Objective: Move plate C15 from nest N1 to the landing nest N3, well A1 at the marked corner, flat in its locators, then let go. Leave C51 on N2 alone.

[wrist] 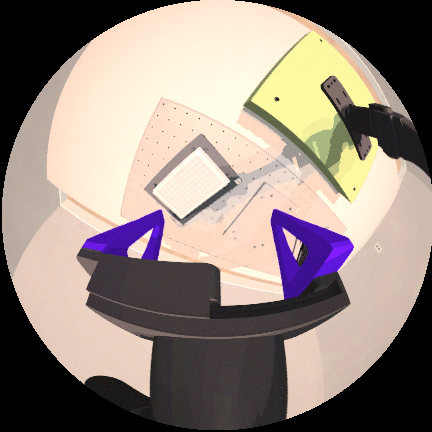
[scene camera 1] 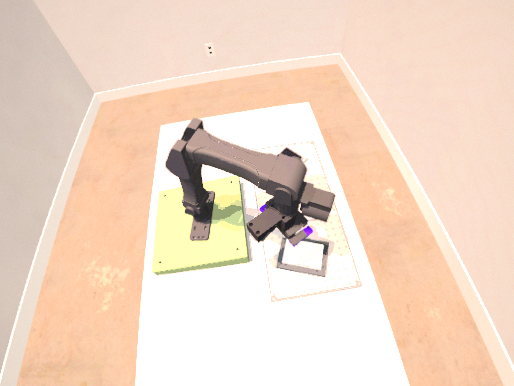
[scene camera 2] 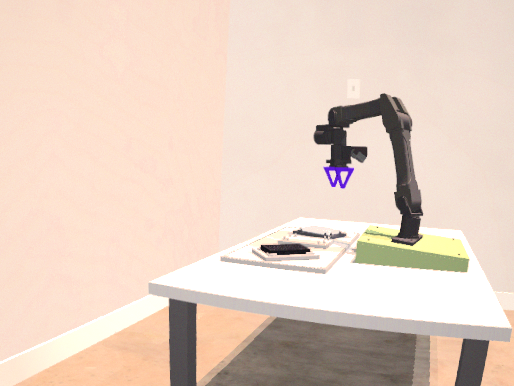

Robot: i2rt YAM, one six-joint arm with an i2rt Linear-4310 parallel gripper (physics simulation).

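Observation:
A white plate (scene camera 1: 302, 255) (scene camera 2: 320, 230) (wrist: 191, 184) sits in a dark grey nest (scene camera 1: 301, 271) (wrist: 216, 157). A pale nest (scene camera 2: 300, 242) (wrist: 272, 215) beside it holds no plate; the arm mostly hides it in scene camera 1. A black plate (scene camera 2: 285, 248) sits on another pale nest (scene camera 2: 262, 255); part of it shows through a finger opening in the wrist view, and the arm covers it in scene camera 1. Plate labels and the marked corner are not legible. My gripper (scene camera 1: 285, 219) (scene camera 2: 338, 187) (wrist: 217, 214) is open and empty, high above the nests.
The nests stand in a row on a perforated board (scene camera 1: 310, 290) (scene camera 2: 240, 257) (wrist: 160, 125). The arm stands on a raised yellow-green base (scene camera 1: 175, 250) (scene camera 2: 410, 260) (wrist: 290, 85) beside the board. Both are on a white table (scene camera 1: 250, 345) (scene camera 2: 300, 300).

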